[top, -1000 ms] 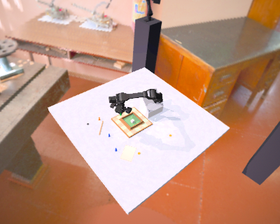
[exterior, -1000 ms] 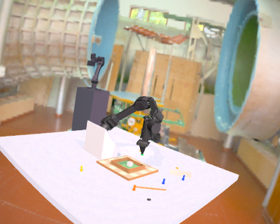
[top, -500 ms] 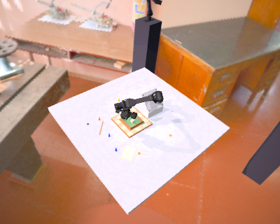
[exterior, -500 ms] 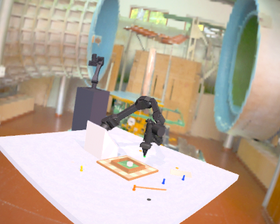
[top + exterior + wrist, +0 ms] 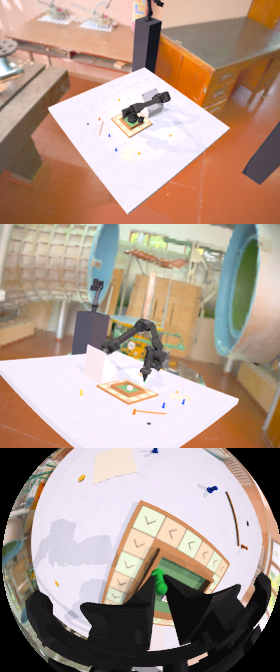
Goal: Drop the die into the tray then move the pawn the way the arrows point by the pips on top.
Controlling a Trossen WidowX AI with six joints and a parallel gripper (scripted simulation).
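Right now my gripper tip is 6 cm past the white die, 6 cm to the left of it and 6 cm above it. Round my gripper tip: green tray (7 cm behind, 7 cm to the right, 8 cm below); then green pawn (1 cm above); then pale card (21 cm ahead, 16 cm to the left, 9 cm below).
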